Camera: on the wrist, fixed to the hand. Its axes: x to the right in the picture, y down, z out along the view.
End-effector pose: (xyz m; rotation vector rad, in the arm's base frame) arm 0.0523 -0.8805 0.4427 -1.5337 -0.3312 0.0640
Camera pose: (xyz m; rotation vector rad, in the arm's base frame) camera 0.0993 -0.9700 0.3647 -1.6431 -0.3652 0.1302
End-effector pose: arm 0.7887 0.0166 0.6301 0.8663 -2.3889 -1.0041
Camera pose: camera 0.8072 0.0061 0.7560 0.7596 -2.3760 -1.1491
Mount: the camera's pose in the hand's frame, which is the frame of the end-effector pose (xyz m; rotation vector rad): 0.0094 0.0806 -0.0986 -0.1037 -0.0683 0.0369
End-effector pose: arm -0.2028 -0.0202 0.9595 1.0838 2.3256 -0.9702
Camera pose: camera -0.1517 0.0935 0.9870 1.0326 2.2662 -0.8497
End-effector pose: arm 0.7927 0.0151 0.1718 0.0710 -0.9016 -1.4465
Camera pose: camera 0.9127 -0.0244 0.1535 -0.0724 -0.8775 -1.4661
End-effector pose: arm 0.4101 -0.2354 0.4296 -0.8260 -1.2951 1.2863
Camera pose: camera 0.4868 -0.1912 0.3376 -0.8888 -1.4164 1.2947
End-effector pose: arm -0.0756 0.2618 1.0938 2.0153 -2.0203 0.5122
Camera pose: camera -0.1635 0.2925 1.1812 1.9633 -2.0815 0.3425
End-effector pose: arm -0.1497 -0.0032 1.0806 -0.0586 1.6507 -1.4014
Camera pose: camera -0.1793 0.0930 1.0020 -0.1336 1.6587 -1.2721
